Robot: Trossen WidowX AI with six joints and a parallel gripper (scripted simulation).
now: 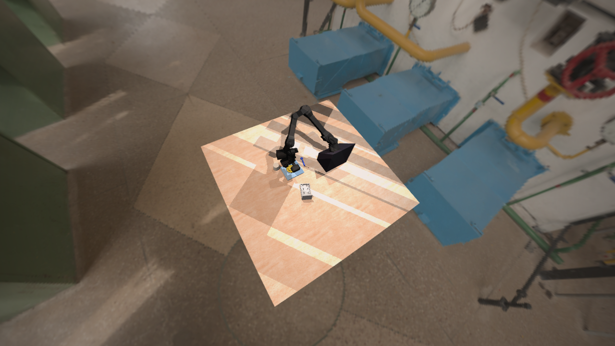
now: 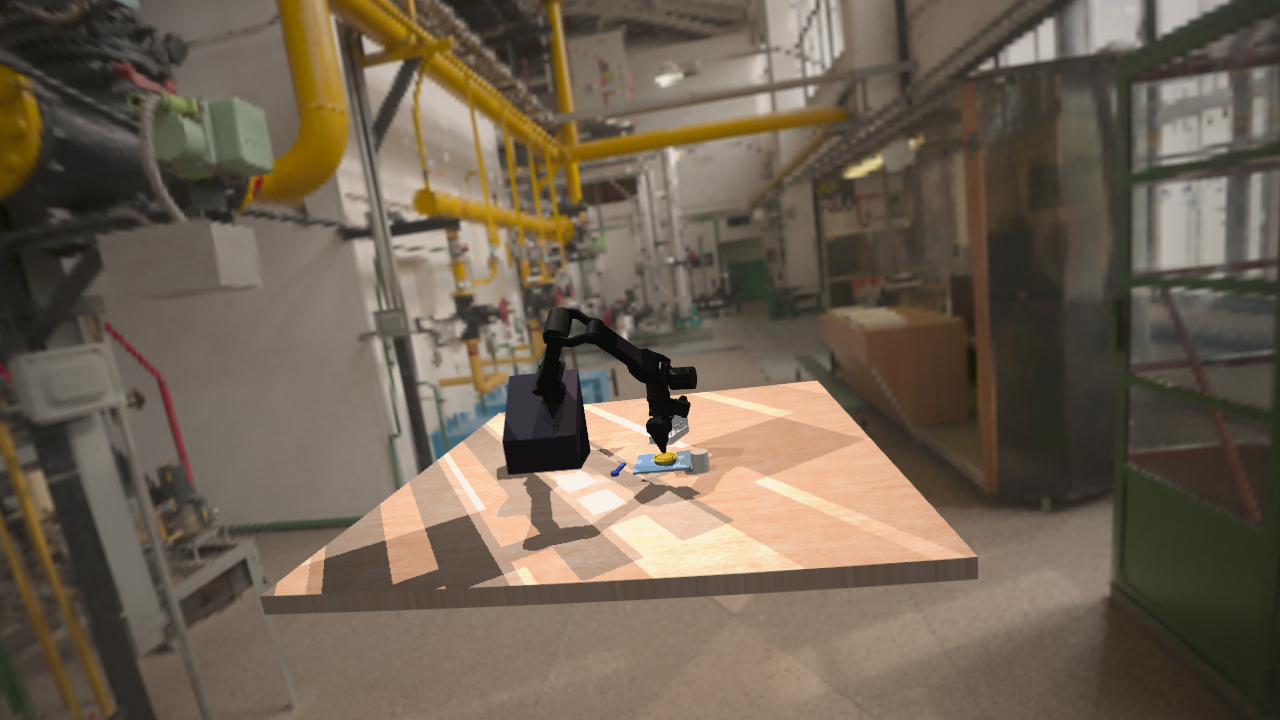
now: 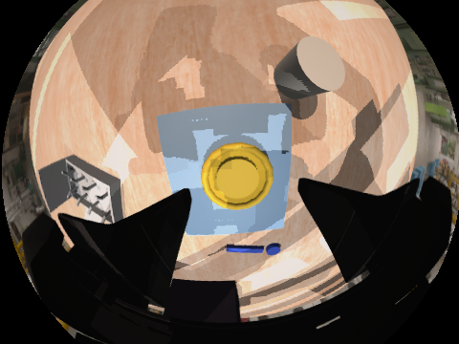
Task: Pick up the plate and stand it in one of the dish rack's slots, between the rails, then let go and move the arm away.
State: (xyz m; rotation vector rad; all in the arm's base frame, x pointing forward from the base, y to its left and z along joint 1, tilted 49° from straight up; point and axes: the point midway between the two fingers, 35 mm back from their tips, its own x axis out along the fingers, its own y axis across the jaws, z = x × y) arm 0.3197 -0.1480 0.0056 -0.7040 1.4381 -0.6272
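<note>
My gripper tip is 30 mm above the small yellow plate. From my gripper tip the other things lie so: small blue spoon 130 mm behind, 30 mm to the right, 40 mm below; cup 90 mm ahead, 60 mm to the right, 20 mm below; blue mat 10 mm behind, 10 mm to the left, 40 mm below.
</note>
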